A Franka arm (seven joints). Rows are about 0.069 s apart.
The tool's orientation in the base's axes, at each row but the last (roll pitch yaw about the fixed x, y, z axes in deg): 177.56 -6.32 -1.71; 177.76 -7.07 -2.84; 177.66 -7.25 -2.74; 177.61 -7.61 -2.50; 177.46 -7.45 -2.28; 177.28 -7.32 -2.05; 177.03 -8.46 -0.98; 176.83 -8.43 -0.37; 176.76 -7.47 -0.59; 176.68 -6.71 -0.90; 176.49 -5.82 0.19; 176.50 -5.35 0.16
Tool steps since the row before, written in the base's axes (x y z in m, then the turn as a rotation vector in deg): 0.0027 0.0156 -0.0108 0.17 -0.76 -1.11; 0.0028 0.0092 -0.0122 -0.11 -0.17 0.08; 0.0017 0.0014 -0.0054 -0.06 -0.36 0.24; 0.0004 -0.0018 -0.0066 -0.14 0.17 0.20; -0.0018 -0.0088 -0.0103 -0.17 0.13 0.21; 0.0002 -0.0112 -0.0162 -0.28 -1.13 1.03; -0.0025 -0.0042 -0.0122 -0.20 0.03 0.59; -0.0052 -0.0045 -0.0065 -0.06 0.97 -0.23; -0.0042 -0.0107 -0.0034 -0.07 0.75 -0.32; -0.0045 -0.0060 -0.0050 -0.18 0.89 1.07; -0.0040 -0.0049 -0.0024 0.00 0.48 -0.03; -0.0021 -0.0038 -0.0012 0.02 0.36 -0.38
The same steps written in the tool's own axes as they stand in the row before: 0.0010 -0.0161 0.0103 0.07 0.71 1.16; 0.0008 -0.0098 0.0120 -0.09 0.18 -0.08; 0.0009 -0.0017 0.0055 -0.01 0.37 -0.23; -0.0004 0.0015 0.0067 -0.12 -0.15 -0.22; -0.0028 0.0084 0.0104 -0.15 -0.11 -0.24; -0.0015 0.0104 0.0167 -0.11 1.19 -1.00; -0.0042 0.0036 0.0119 -0.11 0.01 -0.61; -0.0061 0.0042 0.0059 -0.10 -0.98 0.16; -0.0045 0.0106 0.0034 -0.12 -0.77 0.26; -0.0050 0.0058 0.0048 -0.07 -0.82 -1.13; -0.0042 0.0048 0.0023 0.00 -0.48 0.00; -0.0022 0.0037 0.0012 -0.01 -0.38 0.36
